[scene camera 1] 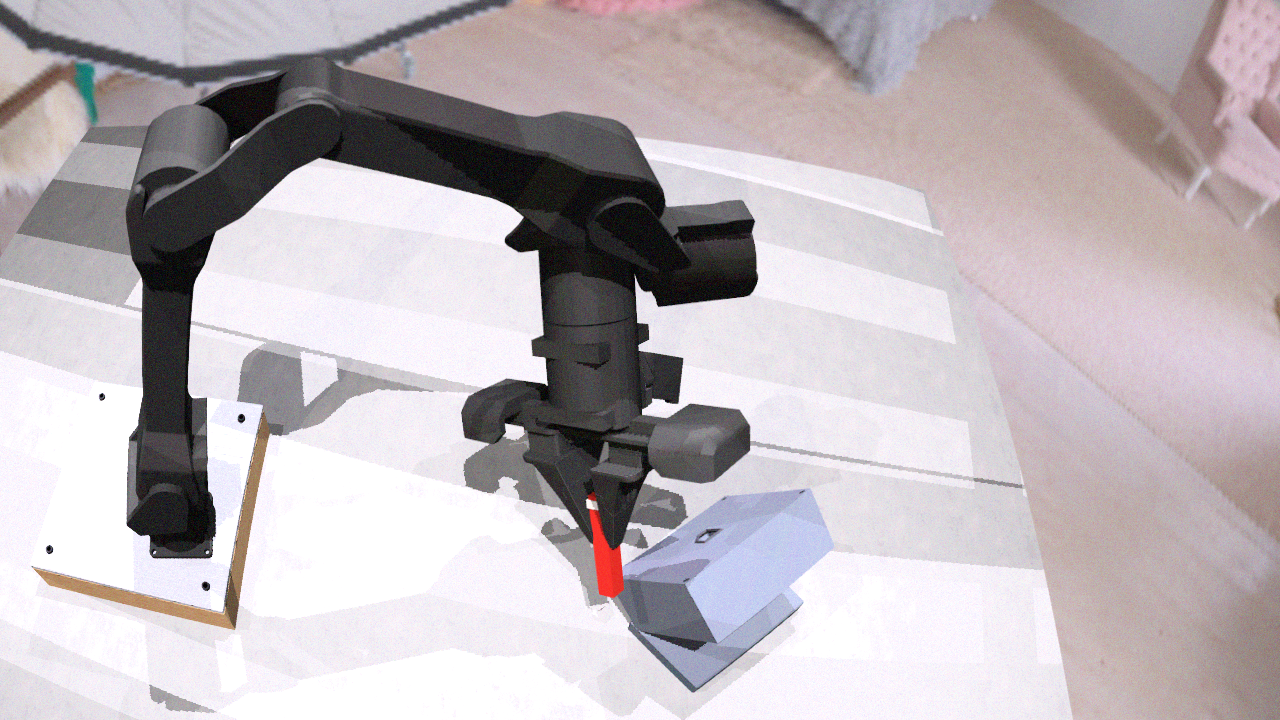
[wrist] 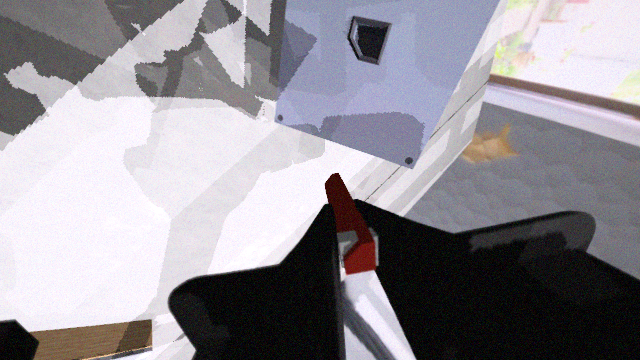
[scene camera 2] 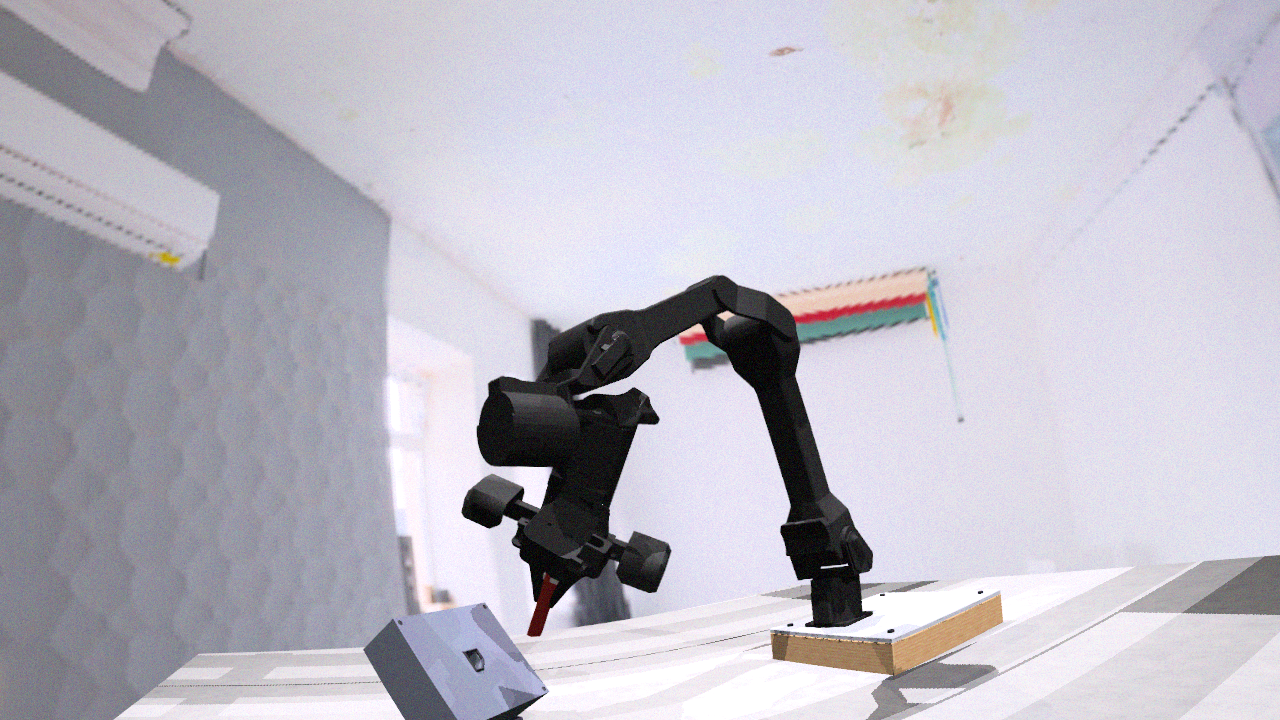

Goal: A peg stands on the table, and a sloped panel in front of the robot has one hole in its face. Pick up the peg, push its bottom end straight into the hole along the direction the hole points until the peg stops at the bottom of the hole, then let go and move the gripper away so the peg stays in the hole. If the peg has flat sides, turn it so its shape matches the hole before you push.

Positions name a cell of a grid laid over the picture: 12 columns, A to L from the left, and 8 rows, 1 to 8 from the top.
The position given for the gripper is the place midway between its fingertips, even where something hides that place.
Labels:
gripper: scene camera 1 F7; wrist G5; scene camera 2 F7
red peg: scene camera 1 F7; wrist G6; scene camera 2 F7

